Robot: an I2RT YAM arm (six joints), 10 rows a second.
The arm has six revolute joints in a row. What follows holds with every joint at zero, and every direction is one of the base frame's.
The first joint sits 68 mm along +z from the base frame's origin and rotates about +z.
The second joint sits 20 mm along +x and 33.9 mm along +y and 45.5 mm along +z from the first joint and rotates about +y.
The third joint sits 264 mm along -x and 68.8 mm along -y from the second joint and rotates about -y.
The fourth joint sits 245 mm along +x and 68.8 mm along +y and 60 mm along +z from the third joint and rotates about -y.
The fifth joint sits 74 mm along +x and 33.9 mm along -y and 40.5 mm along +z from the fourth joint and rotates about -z.
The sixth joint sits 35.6 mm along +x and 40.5 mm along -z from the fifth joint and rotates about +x.
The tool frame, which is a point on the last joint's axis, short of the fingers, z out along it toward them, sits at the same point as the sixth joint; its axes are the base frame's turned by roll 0, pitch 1.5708 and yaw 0 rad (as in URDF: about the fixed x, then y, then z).
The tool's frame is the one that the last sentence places.
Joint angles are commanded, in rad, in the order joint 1, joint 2, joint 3, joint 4, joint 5, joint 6. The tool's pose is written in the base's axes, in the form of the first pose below.
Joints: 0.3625, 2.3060, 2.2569, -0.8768, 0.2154, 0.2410
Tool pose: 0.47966, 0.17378, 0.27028, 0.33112, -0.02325, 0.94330, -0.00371
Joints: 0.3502, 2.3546, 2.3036, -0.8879, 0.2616, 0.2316
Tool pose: 0.48985, 0.16912, 0.26045, 0.33068, -0.01540, 0.94313, -0.03041
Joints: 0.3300, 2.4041, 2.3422, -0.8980, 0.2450, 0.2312
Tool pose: 0.50032, 0.16225, 0.24685, 0.31907, -0.01004, 0.94723, -0.02932
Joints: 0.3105, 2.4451, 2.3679, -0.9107, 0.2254, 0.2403
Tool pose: 0.50827, 0.15474, 0.23304, 0.30405, -0.00110, 0.95230, -0.02602
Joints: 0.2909, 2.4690, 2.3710, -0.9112, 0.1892, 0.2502
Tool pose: 0.51370, 0.14681, 0.22149, 0.29010, 0.00671, 0.95687, -0.01372
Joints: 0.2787, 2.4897, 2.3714, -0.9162, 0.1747, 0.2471
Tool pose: 0.51698, 0.14150, 0.21058, 0.27673, 0.00793, 0.96083, -0.01264
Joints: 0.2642, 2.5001, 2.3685, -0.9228, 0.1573, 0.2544
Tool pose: 0.51902, 0.13463, 0.20388, 0.26552, 0.01534, 0.96395, -0.00816
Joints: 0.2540, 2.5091, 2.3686, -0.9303, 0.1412, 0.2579
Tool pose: 0.52035, 0.12991, 0.19879, 0.25605, 0.01934, 0.96646, -0.00364
